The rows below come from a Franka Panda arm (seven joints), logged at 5 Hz.
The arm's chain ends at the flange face. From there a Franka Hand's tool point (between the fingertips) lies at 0.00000 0.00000 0.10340 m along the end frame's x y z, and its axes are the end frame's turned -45 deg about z.
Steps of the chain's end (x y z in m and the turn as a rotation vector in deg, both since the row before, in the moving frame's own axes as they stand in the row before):
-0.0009, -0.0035, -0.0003, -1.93, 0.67, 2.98
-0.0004, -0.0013, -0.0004, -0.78, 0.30, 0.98
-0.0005, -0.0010, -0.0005, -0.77, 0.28, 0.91
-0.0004, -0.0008, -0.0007, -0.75, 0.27, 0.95
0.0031, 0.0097, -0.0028, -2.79, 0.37, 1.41
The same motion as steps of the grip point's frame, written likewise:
0.0001, 0.0002, -0.0004, -1.84, -0.89, 2.98
0.0000, 0.0002, -0.0004, -0.76, -0.34, 0.98
-0.0003, 0.0003, -0.0005, -0.74, -0.35, 0.91
-0.0003, 0.0004, -0.0007, -0.72, -0.34, 0.95
-0.0078, 0.0130, -0.0029, -2.23, -1.71, 1.41

